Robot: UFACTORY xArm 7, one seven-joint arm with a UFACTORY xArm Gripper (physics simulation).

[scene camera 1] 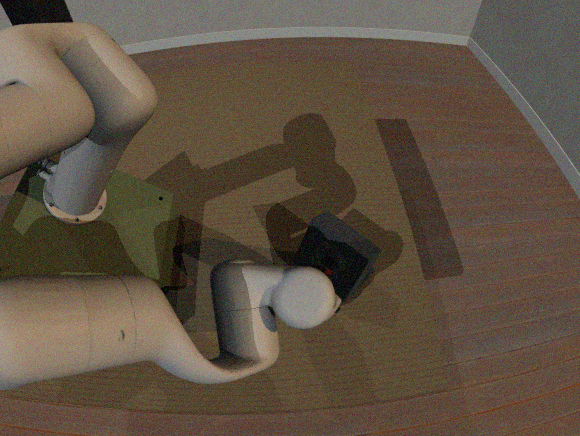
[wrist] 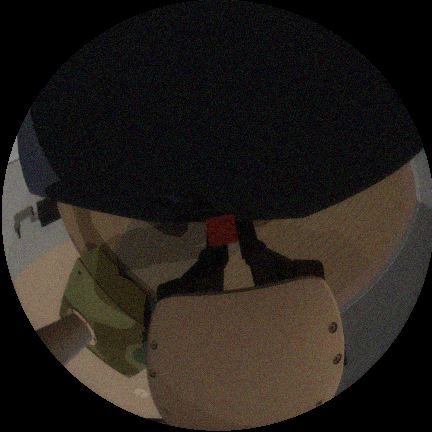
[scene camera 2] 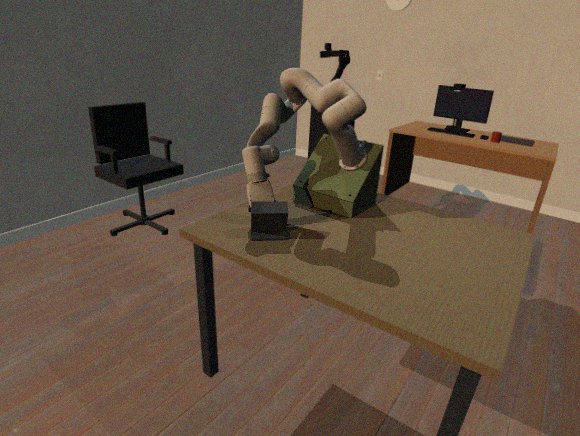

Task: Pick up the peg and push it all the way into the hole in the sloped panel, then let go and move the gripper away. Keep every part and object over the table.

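Frame: origin at the arm's base, x left, y back, z up, level; metres.
Seen in the pictures: arm's base at its link origin: [scene camera 1: 75, 195] [wrist: 81, 326] [scene camera 2: 352, 159].
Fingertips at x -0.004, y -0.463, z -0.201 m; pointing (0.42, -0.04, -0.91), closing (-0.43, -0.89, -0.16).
Offsets run from my fingertips to a thing's middle. Level surfaces: height alone.
The red peg {dy -0.007, dx +0.001, dz +0.033 m} [scene camera 1: 328, 272] [wrist: 221, 230] shows as a short block at the fingertips in the wrist view and as a small red spot in scene camera 1. The dark sloped panel {dy -0.032, dx +0.056, dz +0.058 m} [scene camera 1: 345, 250] [scene camera 2: 270, 220] [wrist: 225, 110] stands on the table, its face very near the fingers and filling the upper wrist view. My gripper [wrist: 228, 219] is shut on the peg, in front of that face. The peg's far end meets the dark face; the hole is too dark to make out, so how deep the peg sits cannot be told. In scene camera 2 the panel hides the fingers and peg.
The green camouflage pedestal [scene camera 1: 142, 215] [scene camera 2: 330, 187] [wrist: 110, 310] carries the arm's base behind the panel. The wooden table {dz -0.006 m} [scene camera 1: 240, 385] [scene camera 2: 425, 295] has its near left corner close to the panel in scene camera 2. An office chair [scene camera 2: 137, 170] and a desk [scene camera 2: 470, 160] stand beyond the table.
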